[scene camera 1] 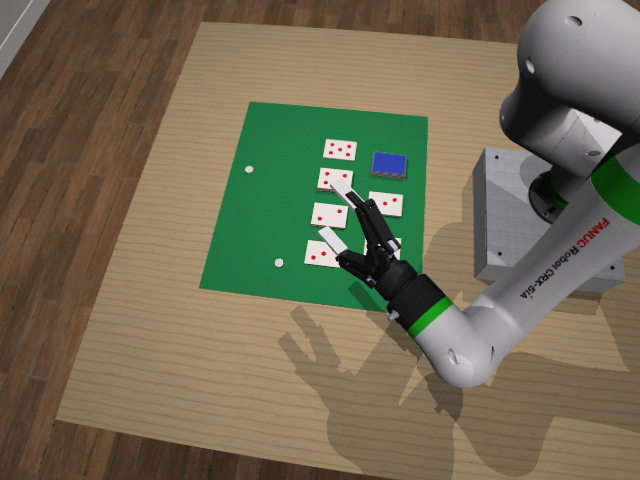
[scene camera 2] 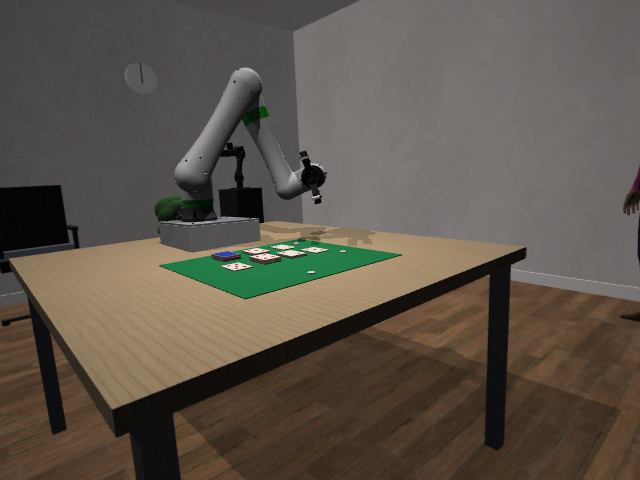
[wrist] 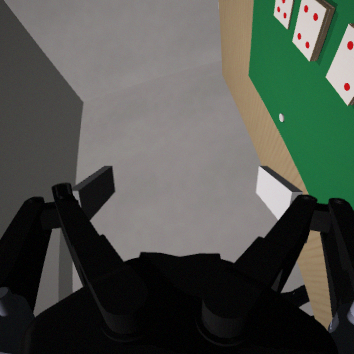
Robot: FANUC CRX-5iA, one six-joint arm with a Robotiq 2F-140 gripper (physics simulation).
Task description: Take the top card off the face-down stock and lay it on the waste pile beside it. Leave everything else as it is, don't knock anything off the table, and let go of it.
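Seen in the pictures: gripper, fingertip midpoint: (scene camera 1: 328, 207) (scene camera 2: 309, 178) (wrist: 184, 178); arm's base, origin of the base link: (scene camera 1: 558, 199) (scene camera 2: 199, 220).
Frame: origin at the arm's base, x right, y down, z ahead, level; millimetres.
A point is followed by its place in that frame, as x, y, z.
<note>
The face-down stock (scene camera 1: 389, 164) @(139, 78, 397) (scene camera 2: 225, 255) @(159, 78, 421) is a blue-backed pile at one side of the green mat. Face-up beside it are a five-pip card (scene camera 1: 340, 149) @(196, 93, 532) (scene camera 2: 236, 266) @(198, 93, 537) (wrist: 283, 14) @(186, 92, 558), a thicker four-pip pile (scene camera 1: 328, 178) @(91, 81, 561) (scene camera 2: 265, 257) @(93, 83, 550) (wrist: 309, 30) @(79, 81, 545) and a red-pip card (scene camera 1: 392, 206) @(14, 87, 391) (scene camera 2: 256, 251) @(37, 85, 430); I cannot tell which is the waste pile. My gripper (scene camera 1: 331, 209) @(-132, -162, 547) (scene camera 2: 310, 177) @(-132, -162, 547) (wrist: 184, 178) @(-132, -162, 547) is open and empty, high above the table and tilted sideways. In scene camera 1 it overlaps some cards. The stock does not show in the wrist view.
More face-up cards lie on the green mat (scene camera 1: 279, 134) @(248, 96, 711) (scene camera 2: 248, 289) @(323, 96, 762) (wrist: 270, 65) @(223, 96, 695): a two-pip pile (scene camera 1: 329, 219) @(-30, 87, 553) (scene camera 2: 291, 253) @(-11, 87, 561) (wrist: 345, 65) @(-11, 87, 556) and another card (scene camera 1: 317, 250) @(-115, 94, 580) (scene camera 2: 315, 249) @(-126, 93, 565). White discs (scene camera 1: 249, 169) @(121, 93, 783) (scene camera 1: 279, 262) @(-152, 92, 673) (scene camera 2: 310, 272) @(126, 92, 786) (scene camera 2: 342, 251) @(-145, 92, 677) lie there too. The arm's grey base block (scene camera 1: 498, 227) @(-81, -1, 157) (scene camera 2: 206, 236) @(76, 45, 171) stands beyond the mat.
</note>
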